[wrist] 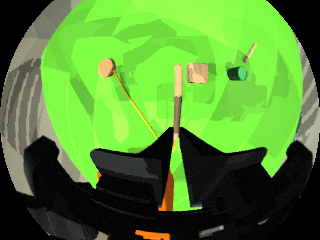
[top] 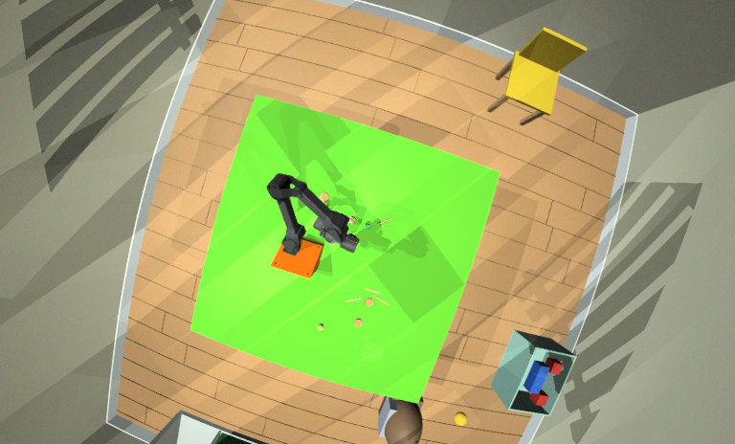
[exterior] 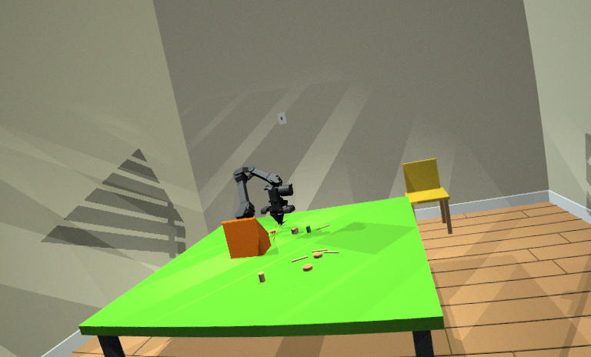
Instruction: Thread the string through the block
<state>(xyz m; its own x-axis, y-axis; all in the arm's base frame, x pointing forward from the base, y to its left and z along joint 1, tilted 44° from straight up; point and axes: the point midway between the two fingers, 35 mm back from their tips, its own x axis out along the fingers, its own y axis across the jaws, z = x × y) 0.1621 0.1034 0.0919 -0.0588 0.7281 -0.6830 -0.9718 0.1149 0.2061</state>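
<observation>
My gripper tip is 5 cm short of the wooden block, 6 cm to the right of it and 6 cm above it. Also, from my gripper tip: round button 11 cm behind, 12 cm to the left, 7 cm below; green cylinder 13 cm ahead, 5 cm to the left, 6 cm below.
</observation>
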